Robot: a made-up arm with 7 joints.
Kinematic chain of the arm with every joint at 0, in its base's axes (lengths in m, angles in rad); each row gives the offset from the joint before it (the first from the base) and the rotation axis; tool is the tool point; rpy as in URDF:
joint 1: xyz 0 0 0.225 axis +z
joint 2: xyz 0 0 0 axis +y
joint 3: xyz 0 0 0.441 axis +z
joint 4: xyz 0.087 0 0 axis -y
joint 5: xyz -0.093 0 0.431 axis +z
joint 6: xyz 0 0 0 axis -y
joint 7: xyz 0.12 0 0 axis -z
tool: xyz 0 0 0 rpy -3.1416 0 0
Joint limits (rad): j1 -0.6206..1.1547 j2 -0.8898..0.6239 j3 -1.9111..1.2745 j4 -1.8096..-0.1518 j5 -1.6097..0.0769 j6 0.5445..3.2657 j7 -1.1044..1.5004
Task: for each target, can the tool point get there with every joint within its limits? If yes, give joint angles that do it. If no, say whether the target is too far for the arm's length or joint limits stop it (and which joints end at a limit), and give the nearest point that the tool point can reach.
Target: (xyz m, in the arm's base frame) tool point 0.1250 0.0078 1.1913
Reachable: yes | joints -0.0316 -0.0823 0.4857 -0.3447 -1.4205 0.7754 0.2561
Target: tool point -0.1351 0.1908 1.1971
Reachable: yes | joints -0.0101 -0.3812 0.6866 -0.5362 -0.1341 1.4395 -0.8602
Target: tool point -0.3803 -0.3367 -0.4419
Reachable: no: joint limits stop it (at a limit: joint 2, joint 3, joint 4, joint 6) | nearest point -0.5017 -0.4441 0.2406 | short by 0.701 m
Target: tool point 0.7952 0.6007 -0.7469
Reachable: no: too far | nearest point 0.5706 0.4310 0.1507 | short by 0.941 m
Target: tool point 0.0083 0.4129 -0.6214
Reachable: no: joint limits stop it (at a limit: joint 1, joint 2, joint 4) | nearest point 0.1558 0.6243 0.1572 | short by 0.820 m
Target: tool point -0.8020 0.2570 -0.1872
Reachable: no: joint limits stop it (at a limit: joint 1, joint 2, joint 3, joint 4, joint 6) | nearest point -0.7069 -0.1316 0.2533 | short by 0.595 m
